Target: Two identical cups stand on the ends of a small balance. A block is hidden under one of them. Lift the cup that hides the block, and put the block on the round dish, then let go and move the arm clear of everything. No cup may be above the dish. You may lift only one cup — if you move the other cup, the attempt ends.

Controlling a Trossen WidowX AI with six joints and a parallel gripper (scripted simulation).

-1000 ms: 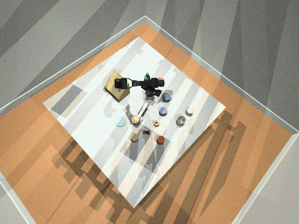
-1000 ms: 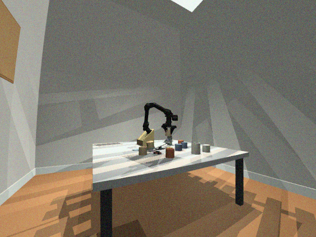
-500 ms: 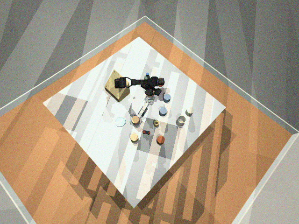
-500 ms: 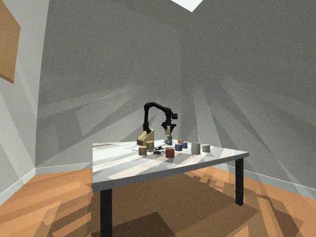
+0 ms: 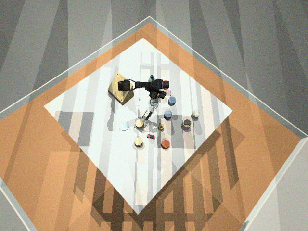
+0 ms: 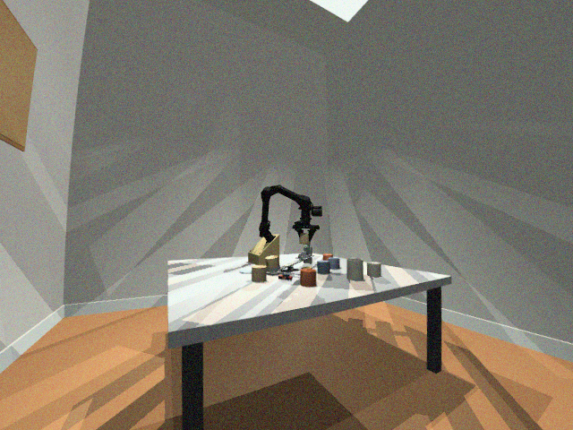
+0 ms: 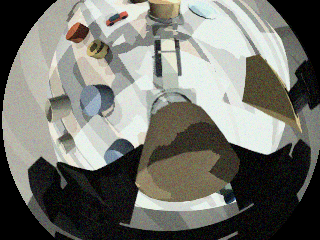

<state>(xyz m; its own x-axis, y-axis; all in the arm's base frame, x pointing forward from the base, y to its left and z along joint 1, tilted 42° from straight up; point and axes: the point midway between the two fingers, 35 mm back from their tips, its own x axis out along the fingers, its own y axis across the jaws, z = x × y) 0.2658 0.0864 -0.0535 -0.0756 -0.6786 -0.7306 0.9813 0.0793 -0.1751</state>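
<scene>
The dark grey block is 1 cm ahead of my gripper tip, 1 cm to the right of it and 8 cm below it. From my gripper tip the other things lie so: balance beam (3 cm ahead, 13 cm to the right, 13 cm below); then red toy car (19 cm ahead, 28 cm to the right, 16 cm below); then bottle (16 cm behind, 15 cm to the left, 6 cm below).
</scene>
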